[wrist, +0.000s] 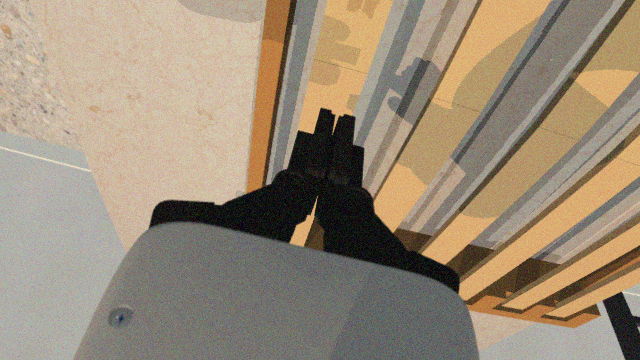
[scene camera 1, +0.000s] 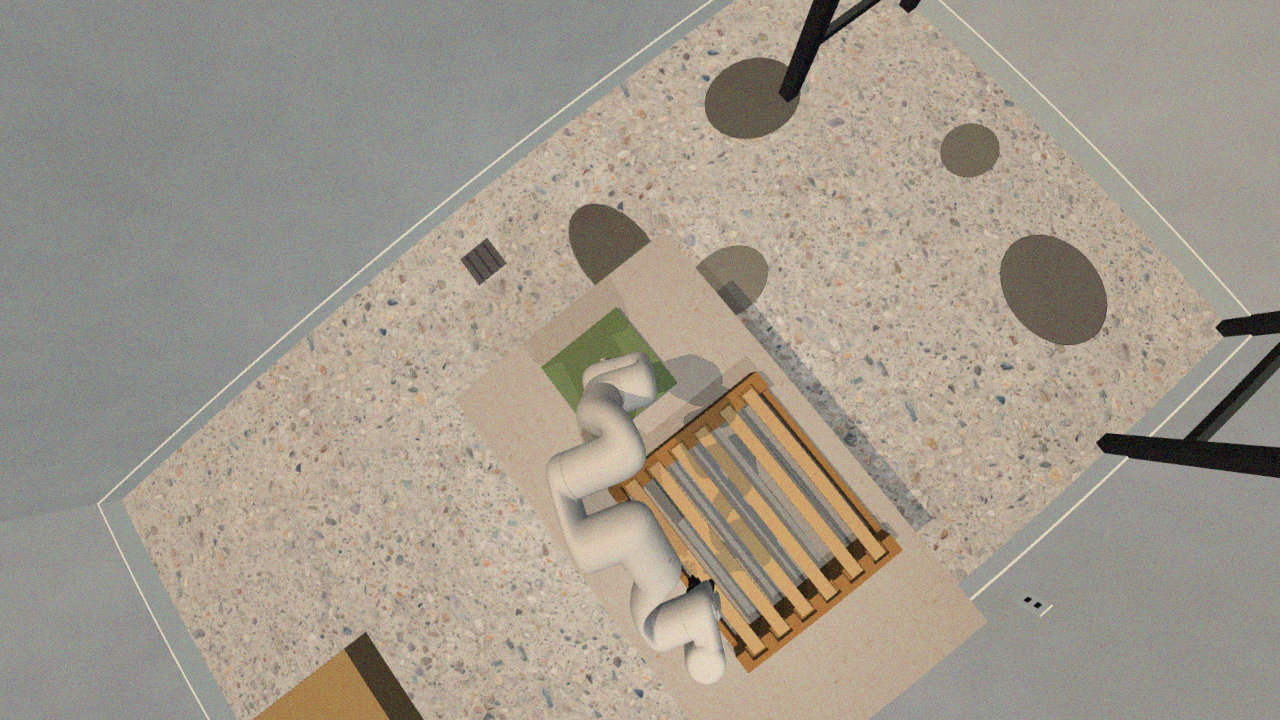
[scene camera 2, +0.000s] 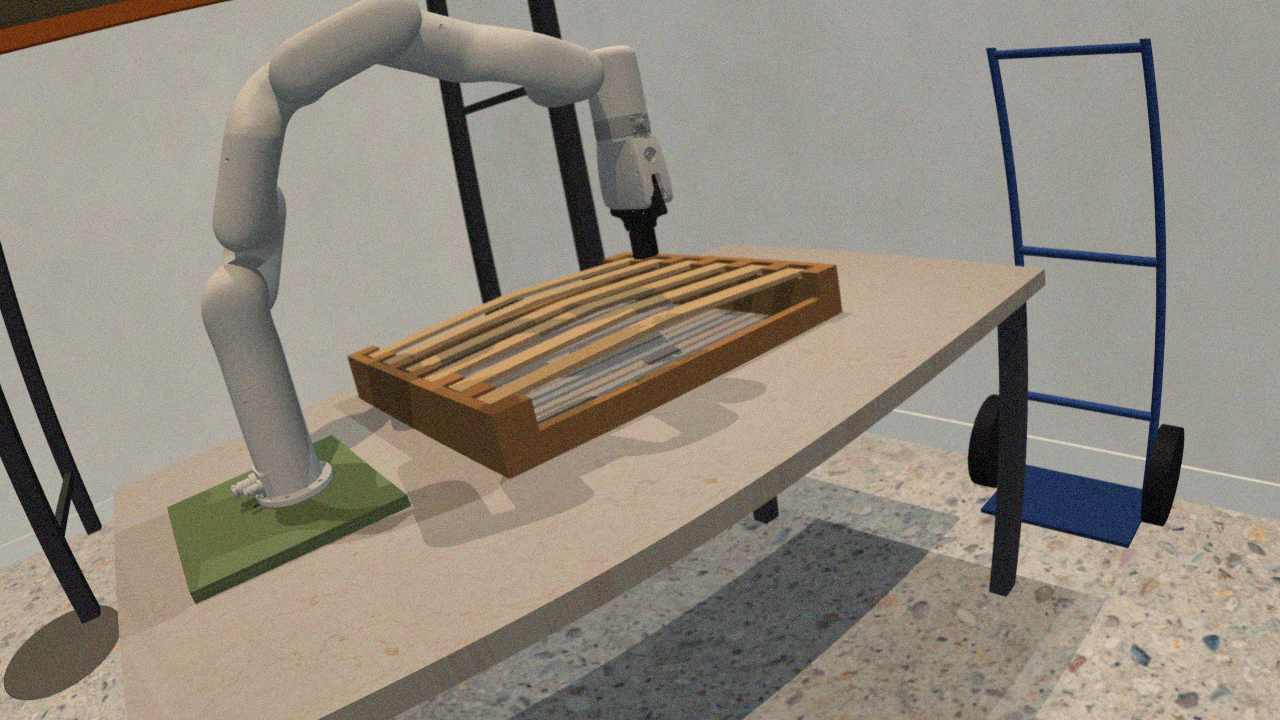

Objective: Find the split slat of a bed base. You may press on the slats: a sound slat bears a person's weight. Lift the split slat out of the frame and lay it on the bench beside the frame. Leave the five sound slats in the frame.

Path:
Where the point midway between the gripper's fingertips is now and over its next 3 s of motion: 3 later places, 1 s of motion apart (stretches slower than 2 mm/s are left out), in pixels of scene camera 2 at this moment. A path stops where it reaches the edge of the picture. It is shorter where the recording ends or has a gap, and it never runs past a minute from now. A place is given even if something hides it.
The gripper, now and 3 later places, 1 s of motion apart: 646, 257; 650, 287; 653, 298; 656, 310

